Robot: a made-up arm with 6 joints.
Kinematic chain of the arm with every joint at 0, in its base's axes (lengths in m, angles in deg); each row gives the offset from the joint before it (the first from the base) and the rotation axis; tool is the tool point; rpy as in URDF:
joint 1: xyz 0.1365 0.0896 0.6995 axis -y
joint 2: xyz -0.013 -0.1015 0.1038 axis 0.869 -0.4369 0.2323
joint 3: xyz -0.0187 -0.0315 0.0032 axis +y
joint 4: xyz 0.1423 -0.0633 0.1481 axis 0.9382 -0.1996 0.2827
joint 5: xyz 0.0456 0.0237 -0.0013 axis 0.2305 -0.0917 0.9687
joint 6: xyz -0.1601 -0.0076 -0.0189 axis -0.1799 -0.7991 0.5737
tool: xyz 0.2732 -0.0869 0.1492 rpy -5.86 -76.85 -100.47
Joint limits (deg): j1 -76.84..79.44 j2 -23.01..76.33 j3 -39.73..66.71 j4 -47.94..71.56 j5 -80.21..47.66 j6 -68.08..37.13
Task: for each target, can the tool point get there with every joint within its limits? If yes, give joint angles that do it. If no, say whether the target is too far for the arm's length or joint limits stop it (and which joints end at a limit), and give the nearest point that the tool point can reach.
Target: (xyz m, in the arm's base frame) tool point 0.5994 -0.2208 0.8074
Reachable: yes | joints -50.94 7.05 -0.68 22.91 -14.06 15.77
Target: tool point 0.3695 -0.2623 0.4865
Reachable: yes | joints -44.19 3.36 26.86 -11.03 29.60 -48.89
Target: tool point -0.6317 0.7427 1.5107
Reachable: no: too far | nearest point -0.2317 0.1518 1.0883 | short by 0.829 m
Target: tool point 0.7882 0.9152 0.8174
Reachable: no: too far | nearest point 0.4214 0.3067 0.7510 | short by 0.714 m
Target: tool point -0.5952 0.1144 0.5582
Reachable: no: joint limits stop it (at a limit: joint 1, joint 3, joint 6) | nearest point -0.4276 0.0239 0.7126 | short by 0.245 m
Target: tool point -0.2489 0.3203 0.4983
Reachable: no: joint limits stop it (at a limit: joint 1, joint 3, joint 5, joint 6) | nearest point -0.0212 0.1428 0.4648 | short by 0.291 m
